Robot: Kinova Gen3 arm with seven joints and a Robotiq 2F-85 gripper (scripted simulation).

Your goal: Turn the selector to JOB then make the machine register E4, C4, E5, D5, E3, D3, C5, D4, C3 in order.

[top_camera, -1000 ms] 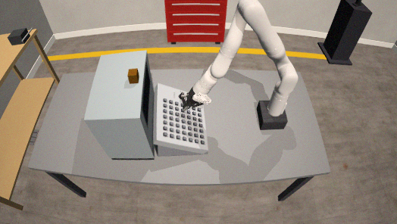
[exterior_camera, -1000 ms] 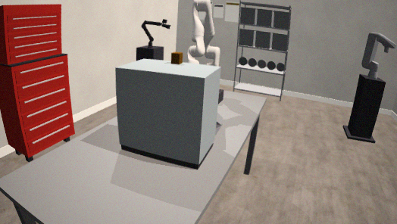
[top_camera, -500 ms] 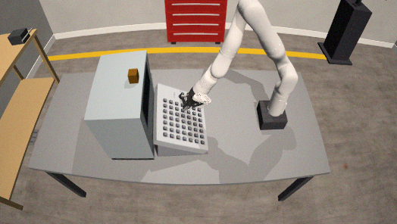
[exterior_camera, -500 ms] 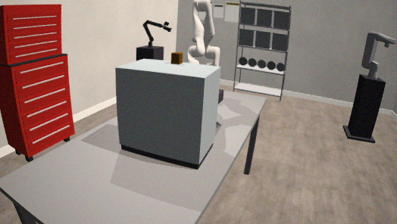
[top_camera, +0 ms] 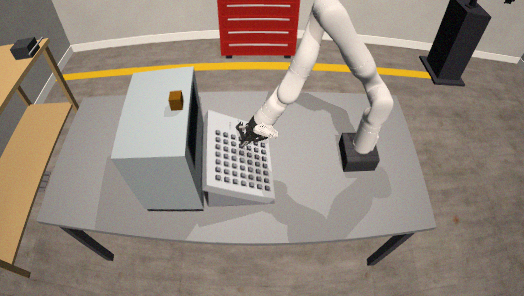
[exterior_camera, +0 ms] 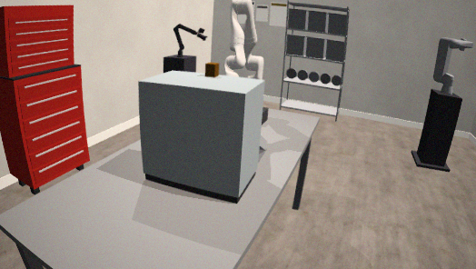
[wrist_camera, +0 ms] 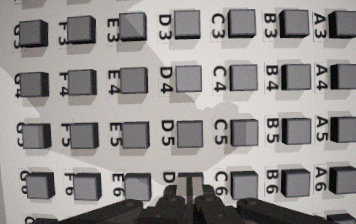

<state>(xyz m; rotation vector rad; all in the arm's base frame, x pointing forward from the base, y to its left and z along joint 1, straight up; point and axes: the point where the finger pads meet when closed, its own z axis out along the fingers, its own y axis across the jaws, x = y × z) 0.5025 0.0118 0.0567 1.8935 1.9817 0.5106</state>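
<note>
The key D4 lies 7 cm to the left of my hand, 2 cm below it and 1 cm ahead of it. The rest, counted from my hand: key C4: 7 cm to the left, 4 cm ahead, 1 cm below; then black selector knob: 9 cm to the right, 2 cm ahead, 1 cm below; then keypad: 6 cm below, 4 cm ahead, 2 cm to the left.
</note>
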